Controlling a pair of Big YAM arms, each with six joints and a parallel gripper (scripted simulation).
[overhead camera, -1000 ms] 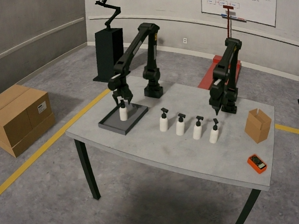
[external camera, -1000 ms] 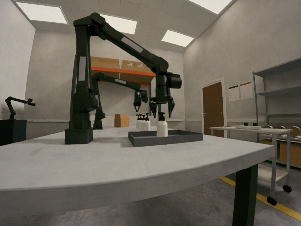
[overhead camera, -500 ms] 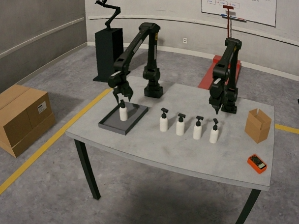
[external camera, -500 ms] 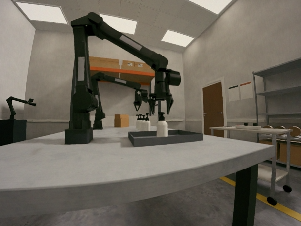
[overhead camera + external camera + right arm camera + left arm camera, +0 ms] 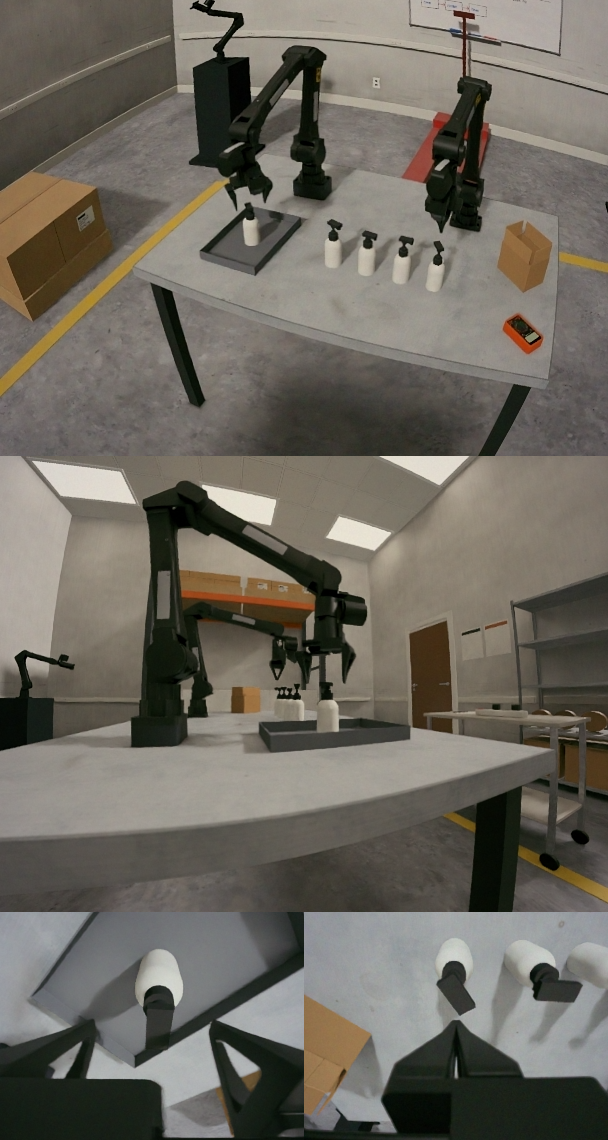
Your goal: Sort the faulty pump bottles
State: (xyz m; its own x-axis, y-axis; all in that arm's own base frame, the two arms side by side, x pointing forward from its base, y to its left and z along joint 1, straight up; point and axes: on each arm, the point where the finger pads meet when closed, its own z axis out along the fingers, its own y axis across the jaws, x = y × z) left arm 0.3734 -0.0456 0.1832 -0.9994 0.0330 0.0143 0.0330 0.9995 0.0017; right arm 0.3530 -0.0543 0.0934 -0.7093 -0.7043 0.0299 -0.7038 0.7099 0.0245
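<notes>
Now: right hand 10 mm short of the grey tray, 10 mm to the left of it and 120 mm above it. From my right hand the other things lie so: orange multimeter 190 mm ahead, 910 mm to the left, 120 mm below.
</notes>
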